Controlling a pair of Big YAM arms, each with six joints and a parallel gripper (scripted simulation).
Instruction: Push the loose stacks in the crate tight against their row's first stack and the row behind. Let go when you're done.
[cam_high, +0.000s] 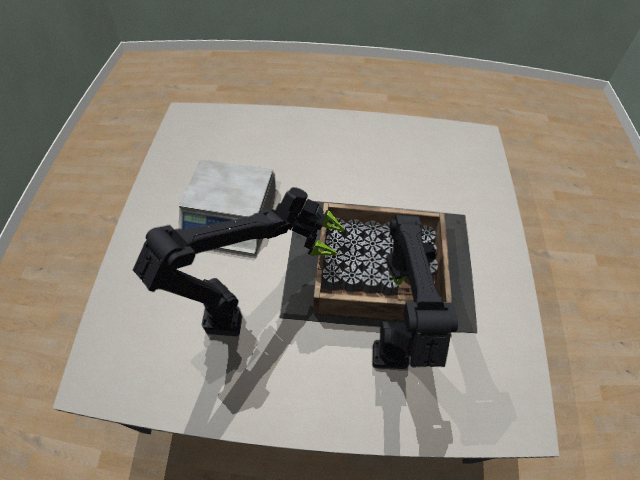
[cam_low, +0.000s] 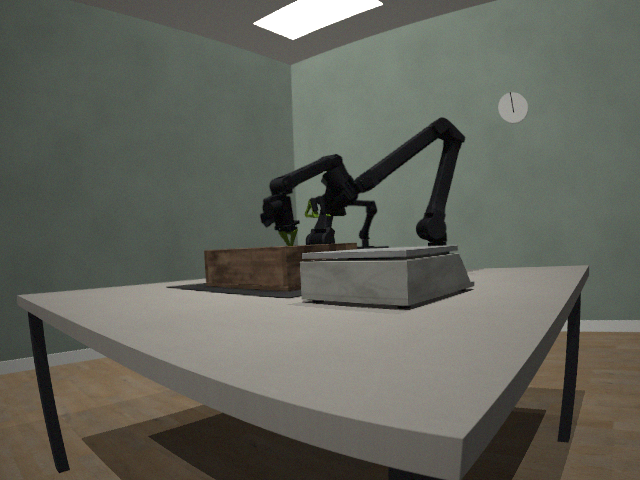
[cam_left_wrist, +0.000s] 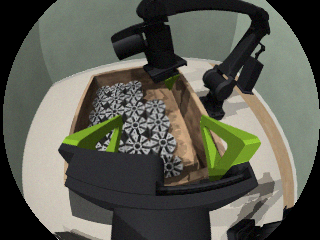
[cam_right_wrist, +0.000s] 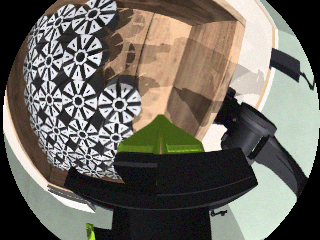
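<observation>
Now: right hand 110 mm short of the wooden crate, 100 mm above it and 60 mm to the right of it. The rest, counted from my right hand: dark mat 150 mm ahead, 140 mm below, 50 mm to the left.
</observation>
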